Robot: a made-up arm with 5 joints. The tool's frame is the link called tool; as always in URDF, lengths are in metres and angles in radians. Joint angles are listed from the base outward. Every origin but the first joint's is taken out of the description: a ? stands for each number. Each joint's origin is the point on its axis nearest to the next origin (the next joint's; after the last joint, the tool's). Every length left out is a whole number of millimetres.
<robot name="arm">
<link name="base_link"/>
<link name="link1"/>
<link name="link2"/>
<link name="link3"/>
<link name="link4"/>
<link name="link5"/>
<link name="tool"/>
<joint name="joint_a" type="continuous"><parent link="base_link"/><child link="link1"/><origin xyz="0.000 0.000 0.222"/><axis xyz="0 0 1"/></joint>
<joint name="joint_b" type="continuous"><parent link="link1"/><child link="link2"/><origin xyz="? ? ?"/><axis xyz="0 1 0"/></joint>
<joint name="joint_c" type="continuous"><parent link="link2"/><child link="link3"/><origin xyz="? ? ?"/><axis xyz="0 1 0"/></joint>
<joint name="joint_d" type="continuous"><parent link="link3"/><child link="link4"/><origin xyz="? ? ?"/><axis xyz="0 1 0"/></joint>
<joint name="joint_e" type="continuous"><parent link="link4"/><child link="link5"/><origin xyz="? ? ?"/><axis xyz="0 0 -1"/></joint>
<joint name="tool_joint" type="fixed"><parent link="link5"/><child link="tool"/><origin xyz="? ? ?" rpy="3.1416 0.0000 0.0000"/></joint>
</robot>
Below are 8 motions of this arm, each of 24 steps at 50 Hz.
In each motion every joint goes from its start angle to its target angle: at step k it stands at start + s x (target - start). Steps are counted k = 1, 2, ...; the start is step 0. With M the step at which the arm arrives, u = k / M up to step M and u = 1 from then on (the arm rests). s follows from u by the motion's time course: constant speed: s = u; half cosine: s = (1 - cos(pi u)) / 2; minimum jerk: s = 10 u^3 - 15 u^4 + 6 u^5.
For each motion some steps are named. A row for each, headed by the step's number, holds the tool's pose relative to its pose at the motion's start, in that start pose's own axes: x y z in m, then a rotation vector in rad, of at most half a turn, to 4 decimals.
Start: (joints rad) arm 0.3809 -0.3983 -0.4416 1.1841 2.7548
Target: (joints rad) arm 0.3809 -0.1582 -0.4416 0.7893 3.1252
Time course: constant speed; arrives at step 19
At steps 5, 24:
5: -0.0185 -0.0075 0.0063 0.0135 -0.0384 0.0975
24: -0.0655 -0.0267 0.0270 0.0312 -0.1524 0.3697

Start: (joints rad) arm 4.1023 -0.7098 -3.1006 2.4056 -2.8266
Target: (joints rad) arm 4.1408 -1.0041 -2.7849 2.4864 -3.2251
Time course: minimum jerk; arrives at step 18
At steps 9, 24:
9: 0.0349 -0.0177 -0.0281 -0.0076 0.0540 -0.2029
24: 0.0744 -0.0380 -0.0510 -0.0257 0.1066 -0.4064

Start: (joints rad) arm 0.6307 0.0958 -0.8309 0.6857 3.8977
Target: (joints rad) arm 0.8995 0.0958 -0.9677 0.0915 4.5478
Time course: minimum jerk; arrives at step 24
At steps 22, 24:
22: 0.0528 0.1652 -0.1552 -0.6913 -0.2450 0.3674
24: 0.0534 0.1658 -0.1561 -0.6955 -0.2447 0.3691

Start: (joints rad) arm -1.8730 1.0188 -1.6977 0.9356 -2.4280
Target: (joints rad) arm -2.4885 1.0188 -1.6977 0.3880 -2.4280
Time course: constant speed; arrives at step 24
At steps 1, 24:
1: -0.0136 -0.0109 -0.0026 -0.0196 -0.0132 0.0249
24: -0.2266 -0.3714 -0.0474 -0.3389 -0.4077 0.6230

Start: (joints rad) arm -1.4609 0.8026 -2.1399 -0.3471 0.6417
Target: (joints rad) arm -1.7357 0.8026 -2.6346 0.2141 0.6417
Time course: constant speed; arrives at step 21
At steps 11, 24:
11: 0.1346 0.0356 -0.0042 -0.1356 0.0579 -0.0138
24: 0.2507 0.0617 -0.0408 -0.2590 0.1110 -0.0221

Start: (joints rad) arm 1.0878 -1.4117 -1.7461 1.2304 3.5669
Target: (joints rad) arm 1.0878 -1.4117 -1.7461 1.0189 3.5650
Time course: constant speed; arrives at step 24
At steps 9, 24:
9: -0.0103 0.0047 -0.0097 -0.0327 -0.0723 -0.0007
24: -0.0259 0.0118 -0.0276 -0.0871 -0.1927 -0.0019

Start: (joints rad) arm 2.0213 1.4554 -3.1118 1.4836 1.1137
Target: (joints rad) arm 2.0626 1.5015 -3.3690 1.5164 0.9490
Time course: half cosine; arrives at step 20
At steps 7, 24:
7: -0.0070 -0.0064 -0.0217 0.0442 0.0205 -0.0560
24: -0.0287 -0.0165 -0.0800 0.1587 0.0825 -0.2042

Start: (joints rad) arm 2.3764 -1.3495 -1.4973 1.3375 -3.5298
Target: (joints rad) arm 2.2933 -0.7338 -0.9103 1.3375 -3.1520
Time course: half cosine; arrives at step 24
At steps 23, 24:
23: 0.2666 0.0809 0.4607 -0.1711 1.1951 0.3836
24: 0.2685 0.0815 0.4615 -0.1709 1.2005 0.3851

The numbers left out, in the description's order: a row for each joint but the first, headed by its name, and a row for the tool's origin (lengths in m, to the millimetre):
joint_b: 0.000 0.000 0.000
joint_c: 0.062 0.000 0.331
joint_d: 0.077 0.000 -0.343
joint_e: 0.116 0.000 -0.148
tool: 0.000 0.000 0.000

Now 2 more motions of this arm.
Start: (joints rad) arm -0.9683 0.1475 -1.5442 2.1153 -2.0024
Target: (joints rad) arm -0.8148 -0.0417 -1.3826 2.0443 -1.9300
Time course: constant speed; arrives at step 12
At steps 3, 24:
3: 0.0208 -0.0047 0.0019 -0.0123 -0.0328 -0.0111
24: 0.0786 -0.0219 0.0135 -0.0541 -0.1258 -0.0481

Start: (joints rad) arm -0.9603 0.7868 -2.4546 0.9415 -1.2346
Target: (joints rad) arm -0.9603 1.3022 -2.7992 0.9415 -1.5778
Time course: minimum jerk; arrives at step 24
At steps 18, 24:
18: -0.0340 -0.0973 0.2079 0.1512 -0.0279 -0.3071
24: -0.0395 -0.1131 0.2294 0.1693 -0.0281 -0.3424

